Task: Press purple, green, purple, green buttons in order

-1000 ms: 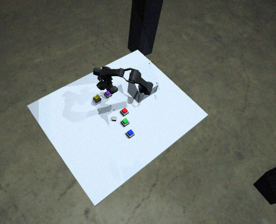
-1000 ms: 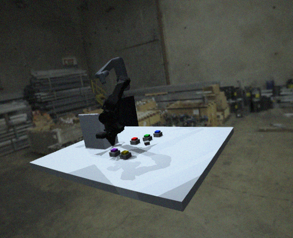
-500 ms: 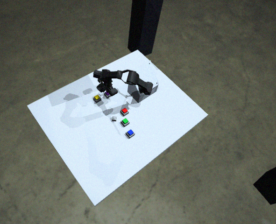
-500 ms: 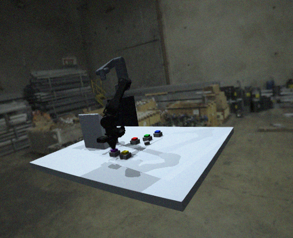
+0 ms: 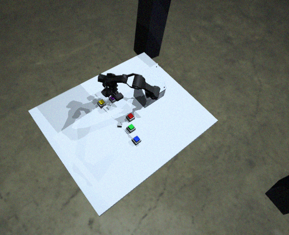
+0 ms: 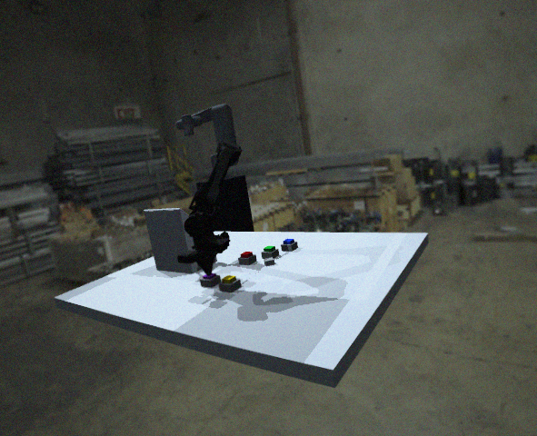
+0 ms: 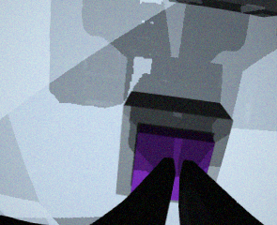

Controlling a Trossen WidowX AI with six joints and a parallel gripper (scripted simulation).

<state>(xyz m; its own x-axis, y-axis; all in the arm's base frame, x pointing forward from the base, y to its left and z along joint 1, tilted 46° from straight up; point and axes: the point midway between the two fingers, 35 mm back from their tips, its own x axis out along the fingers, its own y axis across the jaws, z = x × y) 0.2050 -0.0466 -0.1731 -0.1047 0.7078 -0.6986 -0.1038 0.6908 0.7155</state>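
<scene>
Now: the purple button 10 mm below my gripper tip. Round my gripper tip: red button: 210 mm to the left, 30 mm behind; then small grey block: 220 mm to the left, 70 mm ahead, 20 mm below; then yellow button: 90 mm ahead.
</scene>
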